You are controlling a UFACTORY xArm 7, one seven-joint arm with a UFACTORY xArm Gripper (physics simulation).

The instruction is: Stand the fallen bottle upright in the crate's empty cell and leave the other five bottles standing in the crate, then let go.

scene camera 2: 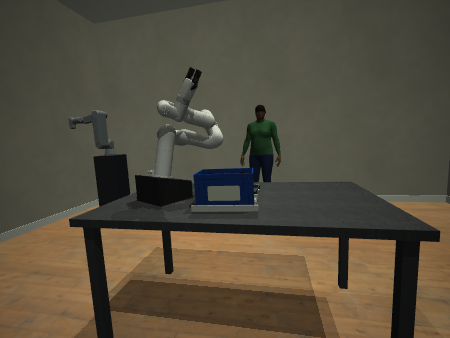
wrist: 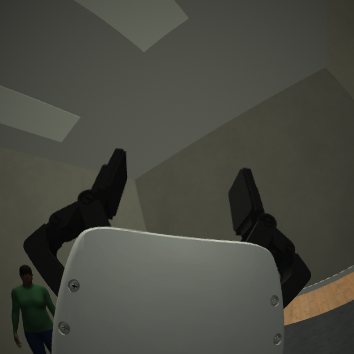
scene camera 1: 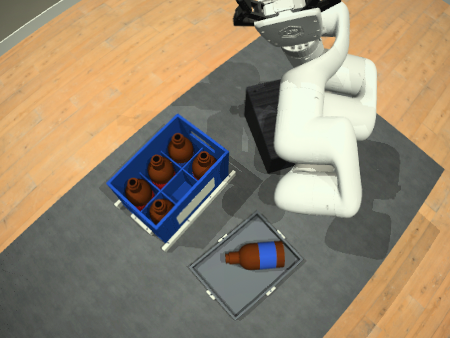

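Where they show: gripper, fingertip midpoint: (scene camera 2: 195, 69) (wrist: 181, 171); arm's base, link origin: (scene camera 2: 162, 177).
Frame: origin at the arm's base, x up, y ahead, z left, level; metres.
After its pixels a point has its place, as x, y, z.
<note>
The fallen brown bottle (scene camera 1: 262, 255) {-0.047, 0.396, 0.174} with a blue band lies on its side in the grey tray (scene camera 1: 214, 292) {-0.121, 0.546, 0.134}, neck toward the left in scene camera 1. The blue crate (scene camera 1: 167, 232) {-0.038, 0.509, -0.056} (scene camera 2: 249, 193) {-0.044, 0.510, -0.242} holds the other brown bottles upright, among them one (scene camera 1: 203, 166) {0.008, 0.318, -0.092} and another (scene camera 1: 160, 211) {0.026, 0.486, -0.088} on either side of the empty cell (scene camera 1: 179, 190) {-0.118, 0.384, -0.140}, in the row nearer the tray. My gripper (scene camera 2: 195, 70) {0.585, 0.240, 0.000} (wrist: 181, 171) {0.585, 0.240, 0.000} is open and empty, raised high above the table and pointing upward, far from bottle and crate. In scene camera 1 it is partly cut off at the top edge.
The arm stands on a black block (scene camera 1: 262, 125) {-0.004, 0.108, -0.051} (scene camera 2: 162, 191) {-0.049, 0.057, -0.145} beside the crate, on the dark table (scene camera 1: 65, 280) {-0.126, 0.817, -0.214} (scene camera 2: 320, 210) {-0.126, 0.818, -0.242}. A pale strip (scene camera 1: 200, 210) {-0.097, 0.395, -0.045} (scene camera 2: 225, 208) {-0.110, 0.398, -0.252} runs along the crate's base. A smaller arm (scene camera 2: 100, 130) and a person (scene camera 2: 261, 137) (wrist: 32, 307) stand beyond the table.
</note>
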